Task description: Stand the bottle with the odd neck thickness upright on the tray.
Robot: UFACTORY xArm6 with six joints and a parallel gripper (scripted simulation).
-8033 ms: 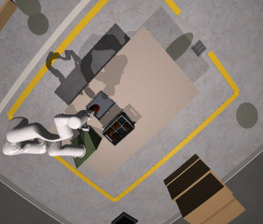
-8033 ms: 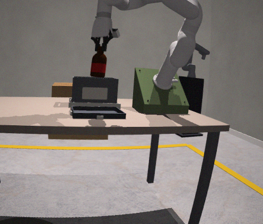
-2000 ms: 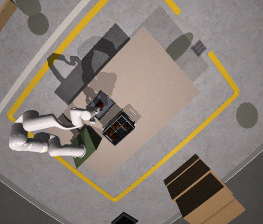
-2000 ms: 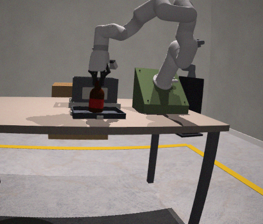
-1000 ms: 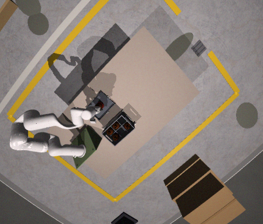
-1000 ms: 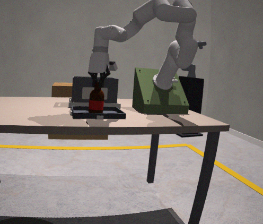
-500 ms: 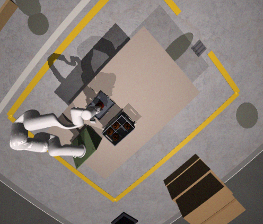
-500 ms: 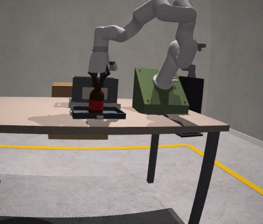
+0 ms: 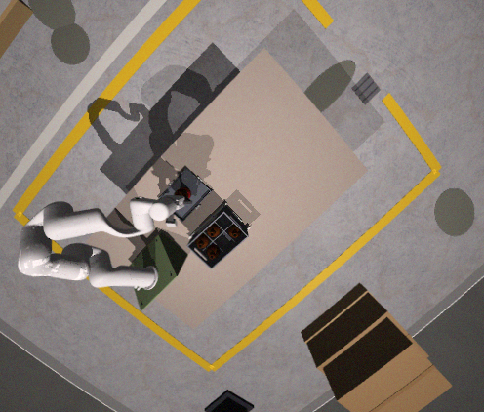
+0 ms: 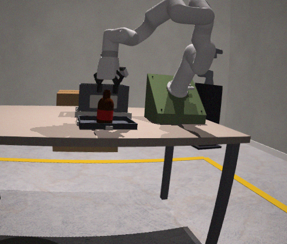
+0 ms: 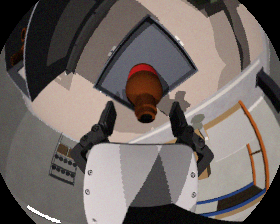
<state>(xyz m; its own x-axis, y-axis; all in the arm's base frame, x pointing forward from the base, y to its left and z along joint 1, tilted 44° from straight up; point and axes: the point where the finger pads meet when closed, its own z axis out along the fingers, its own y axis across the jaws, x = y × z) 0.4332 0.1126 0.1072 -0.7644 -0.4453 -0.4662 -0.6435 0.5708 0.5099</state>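
The flat dark tray lies 140 mm below my hand. From my hand the other things lie so: glass bottle (330 mm to the right, 120 mm behind, 70 mm below); then dark crate (290 mm to the right, 70 mm below, 30 mm behind).
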